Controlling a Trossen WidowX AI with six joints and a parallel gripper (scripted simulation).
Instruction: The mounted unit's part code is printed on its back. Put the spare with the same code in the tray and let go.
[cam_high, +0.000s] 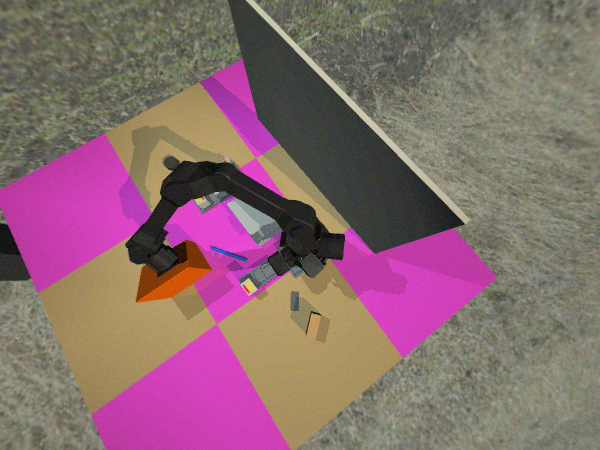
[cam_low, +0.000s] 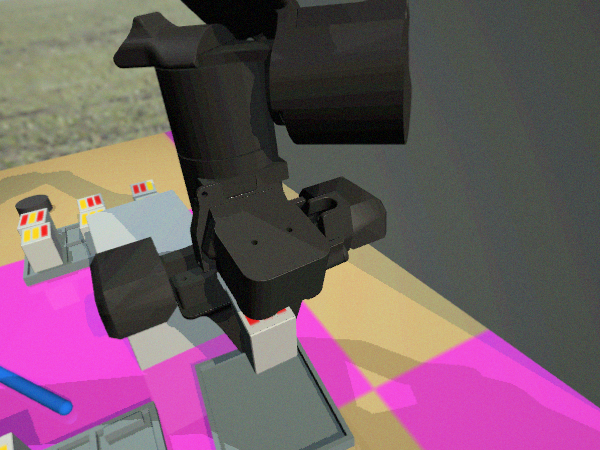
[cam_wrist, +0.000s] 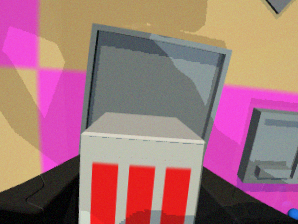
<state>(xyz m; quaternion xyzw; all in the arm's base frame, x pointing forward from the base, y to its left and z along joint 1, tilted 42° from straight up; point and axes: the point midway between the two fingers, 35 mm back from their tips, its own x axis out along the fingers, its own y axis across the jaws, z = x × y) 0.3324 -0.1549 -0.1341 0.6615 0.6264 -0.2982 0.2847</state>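
The grey shallow tray is 70 mm below my gripper tip, 10 mm to the left of it and 10 mm behind it. Also, from my gripper tip: mounted unit 200 mm to the left, 40 mm behind, 30 mm below; then spare 30 mm above; then rack 150 mm behind, 70 mm below, 30 mm to the left.
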